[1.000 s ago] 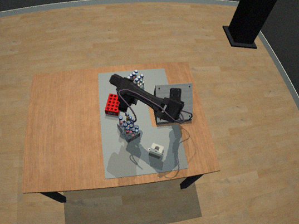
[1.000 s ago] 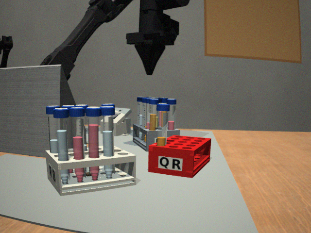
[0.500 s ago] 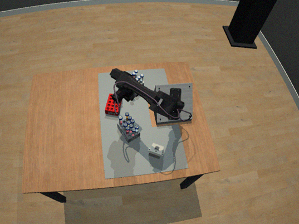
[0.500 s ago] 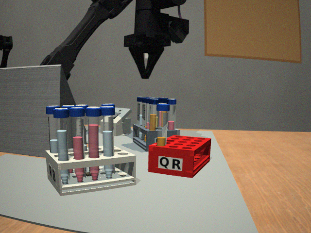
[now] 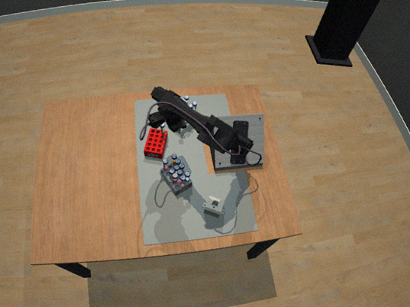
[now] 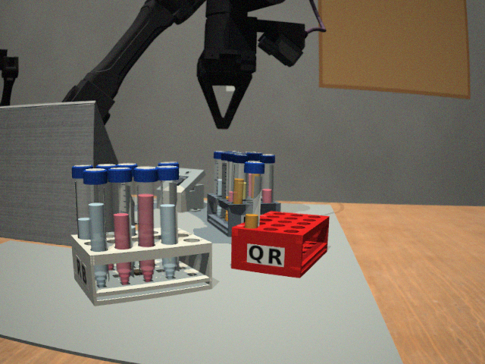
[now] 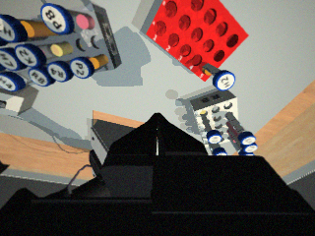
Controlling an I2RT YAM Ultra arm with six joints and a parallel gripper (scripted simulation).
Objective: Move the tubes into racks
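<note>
The done button box lies 16 cm behind my hand, 30 cm to the left of it and 13 cm below it. From my hand the other things lie so: red rack QR (9 cm ahead, 3 cm to the right, 15 cm below); white rack RB (5 cm behind, 17 cm to the right, 15 cm below); grey rack RA (16 cm to the left, 15 cm below).
</note>
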